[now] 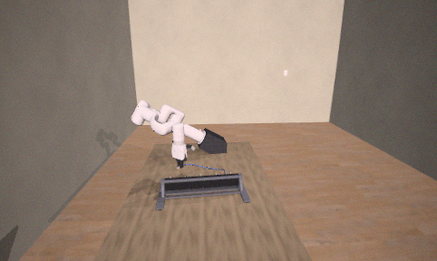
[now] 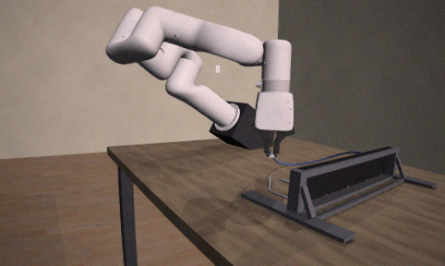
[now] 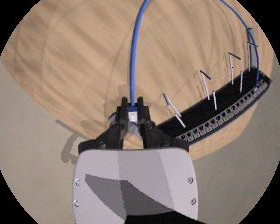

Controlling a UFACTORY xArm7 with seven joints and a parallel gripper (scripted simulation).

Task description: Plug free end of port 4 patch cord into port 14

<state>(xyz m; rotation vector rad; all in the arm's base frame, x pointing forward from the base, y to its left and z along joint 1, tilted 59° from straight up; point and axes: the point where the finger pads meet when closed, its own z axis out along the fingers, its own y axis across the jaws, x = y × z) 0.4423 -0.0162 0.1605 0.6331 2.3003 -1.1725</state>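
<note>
The pale plug is 10 mm to the right of my hand, 10 mm below it and 10 mm ahead of it.
</note>
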